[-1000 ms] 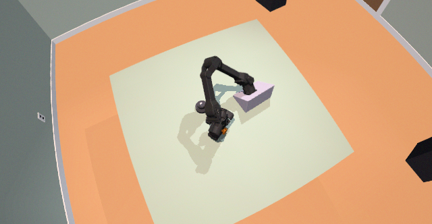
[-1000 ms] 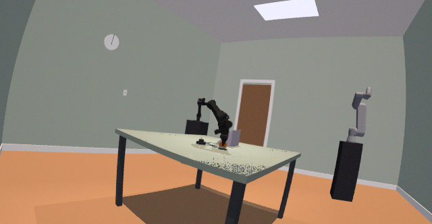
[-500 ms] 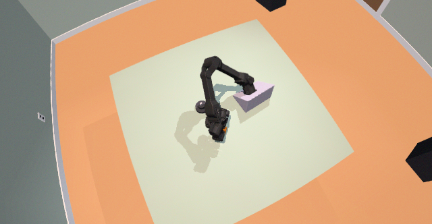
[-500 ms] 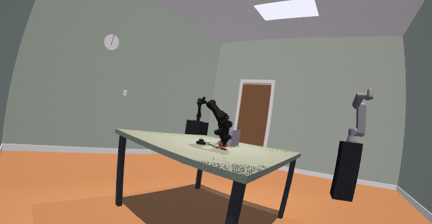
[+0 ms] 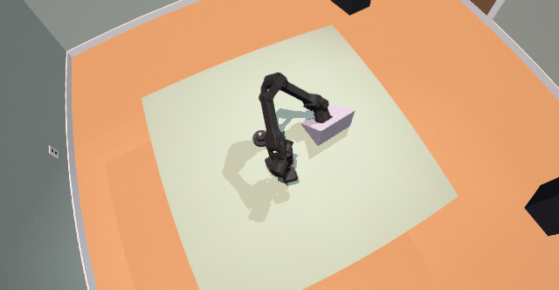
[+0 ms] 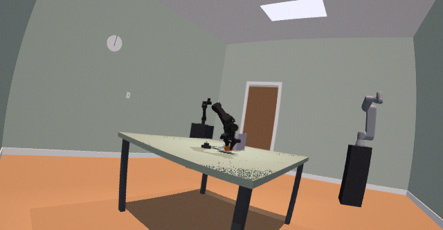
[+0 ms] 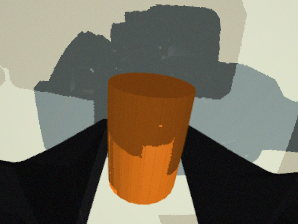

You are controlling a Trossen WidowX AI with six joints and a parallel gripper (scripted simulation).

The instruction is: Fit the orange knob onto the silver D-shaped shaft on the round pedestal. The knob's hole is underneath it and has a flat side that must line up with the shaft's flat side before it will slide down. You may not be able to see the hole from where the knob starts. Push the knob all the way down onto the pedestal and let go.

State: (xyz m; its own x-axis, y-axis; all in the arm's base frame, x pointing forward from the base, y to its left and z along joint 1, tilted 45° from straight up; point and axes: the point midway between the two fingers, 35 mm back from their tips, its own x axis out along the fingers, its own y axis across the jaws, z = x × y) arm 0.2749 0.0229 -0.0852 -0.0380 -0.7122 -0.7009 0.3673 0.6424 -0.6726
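My gripper tip is 1 cm to the left of the orange knob, 1 cm below it and 1 cm short of it. From my gripper tip the other things lie so: dark round pedestal: 20 cm to the right, 1 cm ahead, 1 cm above.
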